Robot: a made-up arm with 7 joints. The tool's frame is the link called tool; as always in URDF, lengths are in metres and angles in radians.
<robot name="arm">
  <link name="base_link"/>
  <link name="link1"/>
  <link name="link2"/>
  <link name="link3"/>
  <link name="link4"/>
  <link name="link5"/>
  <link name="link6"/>
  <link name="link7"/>
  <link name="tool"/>
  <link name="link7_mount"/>
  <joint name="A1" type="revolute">
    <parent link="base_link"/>
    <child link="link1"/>
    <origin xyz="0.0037 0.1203 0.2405"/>
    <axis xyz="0 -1 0"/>
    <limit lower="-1.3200" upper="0.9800" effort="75" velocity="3.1"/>
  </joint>
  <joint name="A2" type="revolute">
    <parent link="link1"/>
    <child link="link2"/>
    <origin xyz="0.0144 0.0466 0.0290"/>
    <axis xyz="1 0 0"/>
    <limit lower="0.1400" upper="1.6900" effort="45" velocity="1.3"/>
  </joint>
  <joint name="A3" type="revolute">
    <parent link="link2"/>
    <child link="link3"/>
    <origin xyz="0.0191 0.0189 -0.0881"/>
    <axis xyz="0 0 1"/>
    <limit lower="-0.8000" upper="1.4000" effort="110" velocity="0.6"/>
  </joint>
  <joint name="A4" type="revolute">
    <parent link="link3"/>
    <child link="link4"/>
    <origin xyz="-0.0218 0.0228 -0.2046"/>
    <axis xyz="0 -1 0"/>
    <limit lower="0.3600" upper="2.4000" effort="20" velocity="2.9"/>
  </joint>
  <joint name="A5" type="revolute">
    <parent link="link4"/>
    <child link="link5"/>
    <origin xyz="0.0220 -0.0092 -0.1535"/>
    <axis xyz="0 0 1"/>
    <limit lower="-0.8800" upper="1.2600" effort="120" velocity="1"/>
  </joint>
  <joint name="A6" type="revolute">
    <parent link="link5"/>
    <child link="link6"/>
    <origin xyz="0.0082 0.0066 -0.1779"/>
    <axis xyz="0 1 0"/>
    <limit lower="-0.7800" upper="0.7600" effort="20" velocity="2.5"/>
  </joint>
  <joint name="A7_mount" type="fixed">
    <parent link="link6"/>
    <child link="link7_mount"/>
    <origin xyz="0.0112 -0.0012 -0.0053"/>
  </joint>
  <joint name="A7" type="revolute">
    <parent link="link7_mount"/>
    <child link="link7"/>
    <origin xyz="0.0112 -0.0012 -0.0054"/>
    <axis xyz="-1 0 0"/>
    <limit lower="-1.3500" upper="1.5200" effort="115" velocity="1.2"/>
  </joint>
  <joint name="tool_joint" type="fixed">
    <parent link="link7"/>
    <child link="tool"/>
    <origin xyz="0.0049 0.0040 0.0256" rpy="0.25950 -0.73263 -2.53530"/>
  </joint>
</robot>
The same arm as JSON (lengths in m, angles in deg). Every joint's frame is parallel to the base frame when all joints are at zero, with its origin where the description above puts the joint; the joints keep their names.
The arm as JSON. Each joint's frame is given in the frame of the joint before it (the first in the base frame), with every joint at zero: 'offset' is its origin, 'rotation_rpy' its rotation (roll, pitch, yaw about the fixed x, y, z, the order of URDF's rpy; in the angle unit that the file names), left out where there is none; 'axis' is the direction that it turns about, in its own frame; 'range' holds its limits. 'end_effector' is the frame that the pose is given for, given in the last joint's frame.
{"length_unit": "m", "angle_unit": "deg", "chain": [
  {"id": "A1", "offset": [0.0037, 0.1203, 0.2405], "axis": [0.0, -1.0, 0.0], "range": [-75.63, 56.15]},
  {"id": "A2", "offset": [0.0144, 0.0466, 0.029], "axis": [1.0, 0.0, 0.0], "range": [8.02, 96.83]},
  {"id": "A3", "offset": [0.0191, 0.0189, -0.0881], "axis": [0.0, 0.0, 1.0], "range": [-45.84, 80.21]},
  {"id": "A4", "offset": [-0.0218, 0.0228, -0.2046], "axis": [0.0, -1.0, 0.0], "range": [20.63, 137.51]},
  {"id": "A5", "offset": [0.022, -0.0092, -0.1535], "axis": [0.0, 0.0, 1.0], "range": [-50.42, 72.19]},
  {"id": "A6", "offset": [0.0082, 0.0066, -0.1779], "axis": [0.0, 1.0, 0.0], "range": [-44.69, 43.54]},
  {"id": "A7", "offset": [0.0224, -0.0024, -0.0107], "axis": [-1.0, 0.0, 0.0], "range": [-77.35, 87.09]}
], "end_effector": {"offset": [0.0049, 0.004, 0.0256], "rotation_rpy": [14.87, -41.98, -145.26]}}

